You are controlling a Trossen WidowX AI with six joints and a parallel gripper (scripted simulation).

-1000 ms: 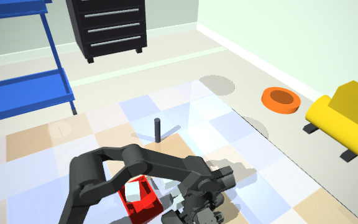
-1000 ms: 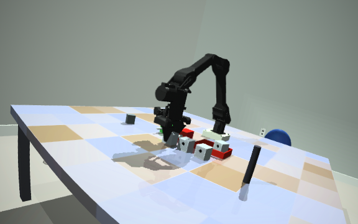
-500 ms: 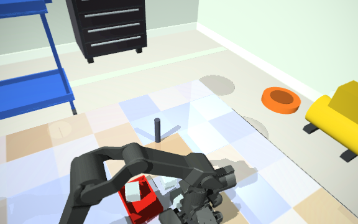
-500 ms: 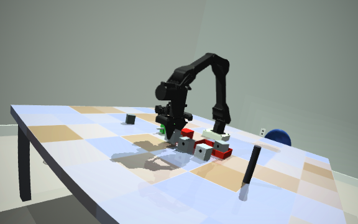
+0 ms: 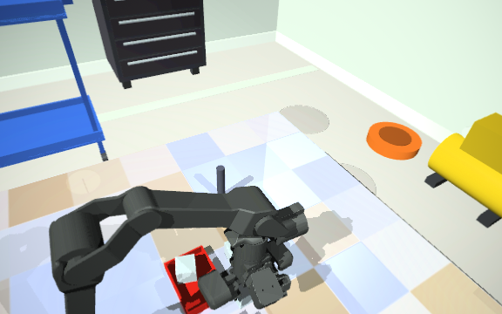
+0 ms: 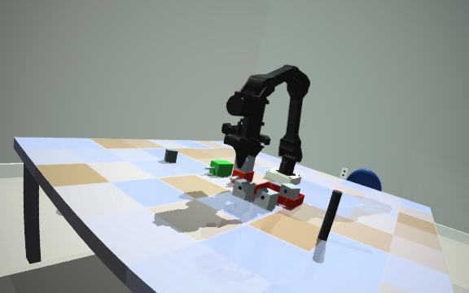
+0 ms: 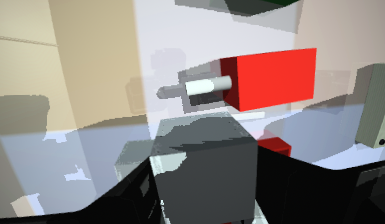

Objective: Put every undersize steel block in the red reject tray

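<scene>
My gripper tip is 80 mm past the red reject tray, 100 mm to the right of it and 70 mm above it. The rest, counted from my gripper tip: green GO gauge (30 mm behind, 150 mm to the right, 50 mm below).
</scene>
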